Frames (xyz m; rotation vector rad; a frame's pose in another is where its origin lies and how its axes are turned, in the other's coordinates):
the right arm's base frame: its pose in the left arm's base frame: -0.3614 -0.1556 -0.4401 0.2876 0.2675 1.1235
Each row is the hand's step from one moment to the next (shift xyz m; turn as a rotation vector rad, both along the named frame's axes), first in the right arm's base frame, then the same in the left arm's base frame.
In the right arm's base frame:
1: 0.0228 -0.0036 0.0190 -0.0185 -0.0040 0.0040
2: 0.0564 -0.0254 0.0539 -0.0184 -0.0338 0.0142
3: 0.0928 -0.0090 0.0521 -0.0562 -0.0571 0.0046
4: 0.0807 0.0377 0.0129 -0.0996 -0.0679 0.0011
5: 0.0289 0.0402 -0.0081 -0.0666 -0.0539 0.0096
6: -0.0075 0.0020 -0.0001 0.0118 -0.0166 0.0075
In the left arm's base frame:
1: 0.0190 0.0176 0.0149 -0.0028 -0.0188 0.0035
2: 0.0634 0.0362 0.0374 0.0260 -0.0317 0.0023
3: 0.0638 0.0761 0.0393 0.0268 -0.0746 -0.0125
4: 0.0057 0.0875 0.0202 0.0169 -0.1182 -0.0168
5: -0.0249 0.0433 0.0049 0.0216 -0.0833 -0.0060
6: -0.0048 -0.0060 0.0011 0.0214 0.0034 0.0003

